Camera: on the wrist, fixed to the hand. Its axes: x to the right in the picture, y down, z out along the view.
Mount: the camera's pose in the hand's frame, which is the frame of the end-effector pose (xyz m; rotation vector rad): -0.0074 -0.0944 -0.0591 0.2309 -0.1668 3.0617
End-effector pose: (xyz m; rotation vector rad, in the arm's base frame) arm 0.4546 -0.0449 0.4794 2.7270 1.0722 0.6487
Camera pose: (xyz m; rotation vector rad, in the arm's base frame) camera 0.3656 0.0180 0.5034 -1.0879 2.3764 -0.0030
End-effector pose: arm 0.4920 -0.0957 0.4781 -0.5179 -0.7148 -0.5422
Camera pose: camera 0.4564 -0.1997 0.4586 -0.7938 0.4499 2.3915
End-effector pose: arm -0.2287 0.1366 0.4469 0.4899 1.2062 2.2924
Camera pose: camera -0.2290 0.1391 0.3353 -1.0891 0.2442 -0.4981
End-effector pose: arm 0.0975 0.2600 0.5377 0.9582 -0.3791 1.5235
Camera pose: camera 0.1646 0.3175 0.4695 0.1532 0.9024 -1.3831
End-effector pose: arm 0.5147 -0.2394 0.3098 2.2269 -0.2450 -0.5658
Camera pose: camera 0.5352 -0.1354 0.2748 -0.1396 -2.6196 1.0076
